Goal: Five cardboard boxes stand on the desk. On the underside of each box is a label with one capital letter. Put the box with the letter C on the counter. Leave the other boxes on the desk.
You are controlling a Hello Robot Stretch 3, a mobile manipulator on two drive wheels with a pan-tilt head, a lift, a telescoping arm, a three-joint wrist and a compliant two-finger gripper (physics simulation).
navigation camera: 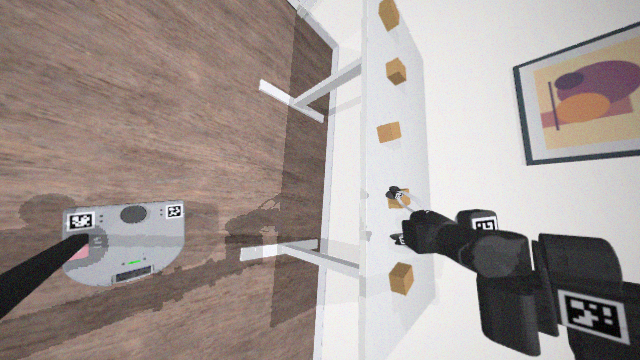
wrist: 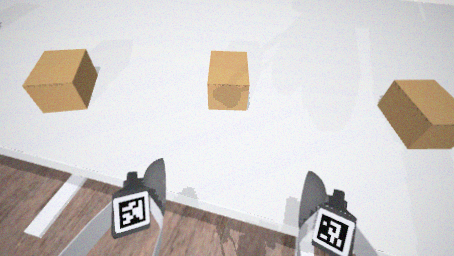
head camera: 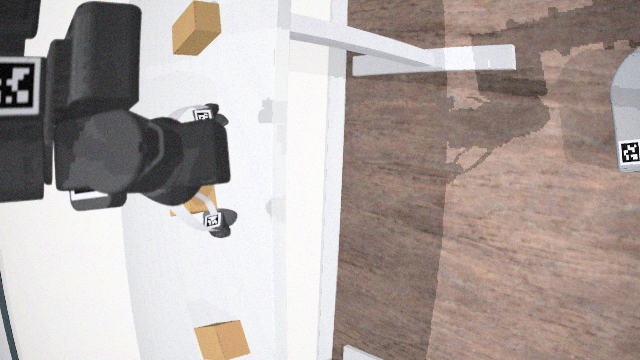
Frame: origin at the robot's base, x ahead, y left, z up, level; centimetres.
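Seen in the pictures: gripper, fingertip midpoint: [navigation camera: 393,214]; robot's base, origin of the base link: [navigation camera: 134,213].
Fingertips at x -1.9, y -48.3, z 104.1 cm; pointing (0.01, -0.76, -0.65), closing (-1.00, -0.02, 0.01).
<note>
Pixels of each thing's middle, then the offset from my fingertips to it. Level surfaces: height alone.
- white desk, its level: dz -9.0 cm
- first box, body centre: [navigation camera: 389,14] dx +80.4, dy -28.2, dz -6.5 cm
- second box, body centre: [navigation camera: 396,72] dx +56.1, dy -30.9, dz -6.5 cm
- third box, body centre: [head camera: 220,340] [navigation camera: 389,132] dx +27.5, dy -18.3, dz -6.5 cm
- fourth box, body centre: [head camera: 190,195] [navigation camera: 399,198] dx +2.5, dy -22.2, dz -6.5 cm
- fifth box, body centre: [head camera: 195,29] [navigation camera: 401,277] dx -25.6, dy -18.3, dz -6.5 cm
- wooden floor, its level: dz -104.0 cm
Five plain cardboard boxes stand on the white desk [head camera: 245,280] [navigation camera: 397,165] [wrist: 150,135]. In the navigation view they run from top to bottom: first box [navigation camera: 389,15], second box [navigation camera: 396,71], third box [navigation camera: 389,132] [head camera: 222,341] [wrist: 57,82], fourth box [navigation camera: 398,204] [head camera: 192,206] [wrist: 228,72], fifth box [navigation camera: 401,278] [head camera: 196,29] [wrist: 422,112]. Their undersides and letters are hidden. My gripper [head camera: 220,170] [navigation camera: 396,216] [wrist: 233,183] is open and empty above the desk. One finger overlaps the fourth box in the head and navigation views. The counter does not show.
White desk legs [head camera: 360,41] [navigation camera: 330,85] slope down to feet on the wooden floor [head camera: 500,250] [navigation camera: 175,100]. My grey base [head camera: 625,110] [navigation camera: 150,240] stands in front of the desk. A framed picture [navigation camera: 595,95] hangs on the wall behind the desk.
</note>
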